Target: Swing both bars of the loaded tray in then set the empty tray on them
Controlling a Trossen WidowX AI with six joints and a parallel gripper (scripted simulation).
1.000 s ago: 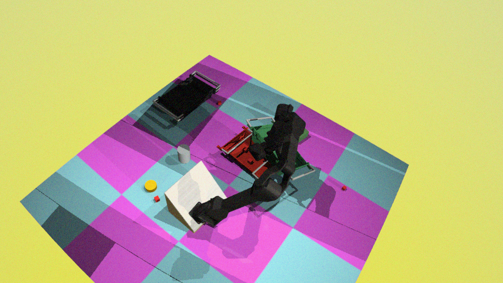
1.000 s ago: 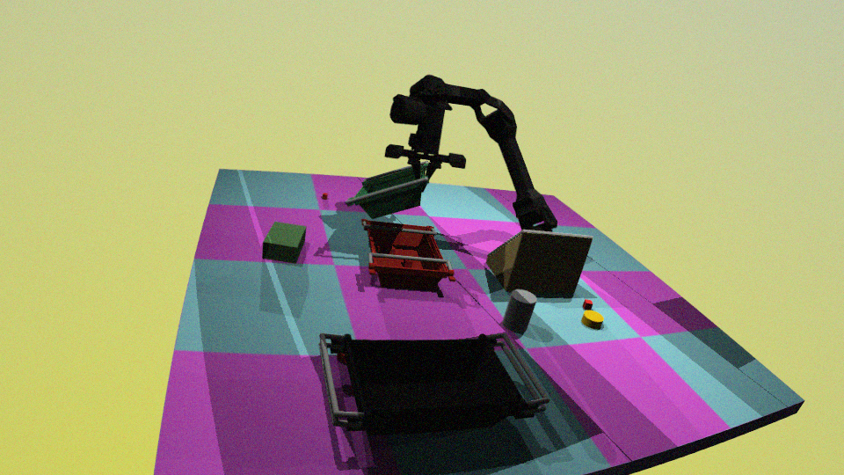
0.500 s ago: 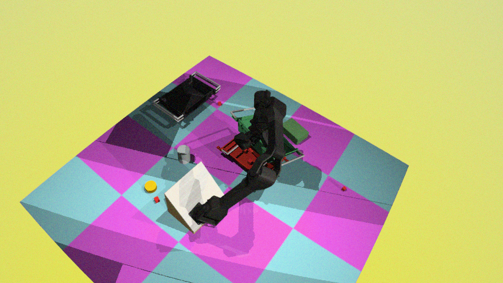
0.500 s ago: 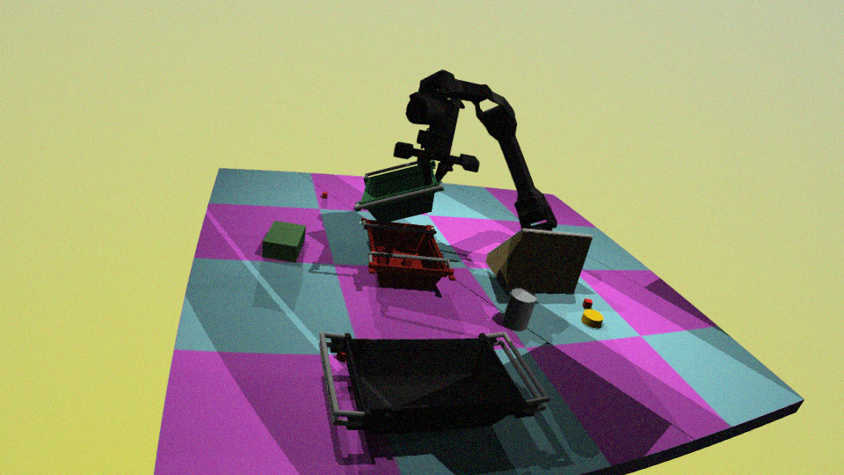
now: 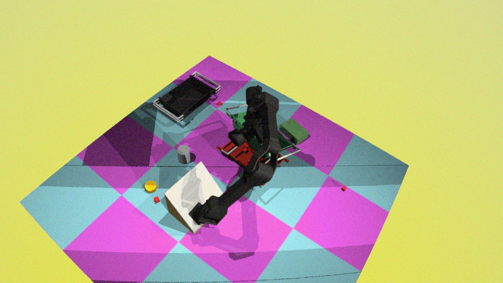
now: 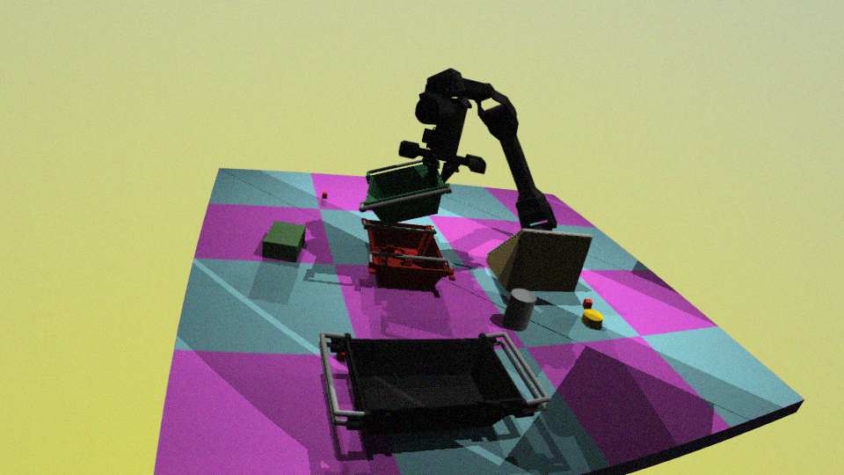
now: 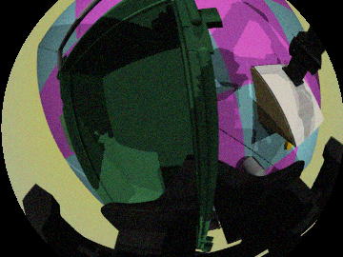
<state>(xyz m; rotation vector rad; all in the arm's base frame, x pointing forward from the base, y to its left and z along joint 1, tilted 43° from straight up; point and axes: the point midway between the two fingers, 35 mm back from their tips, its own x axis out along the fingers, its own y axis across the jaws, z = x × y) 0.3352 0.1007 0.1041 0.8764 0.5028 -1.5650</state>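
The green tray is 70 mm ahead of my gripper tip, 20 mm to the right of it and 10 mm above it. Round my gripper tip: green block (310 mm ahead, 160 mm below, 80 mm to the right); grey cylinder (240 mm to the left, 150 mm below, 140 mm behind); yellow disc (340 mm behind, 250 mm to the left, 170 mm below).
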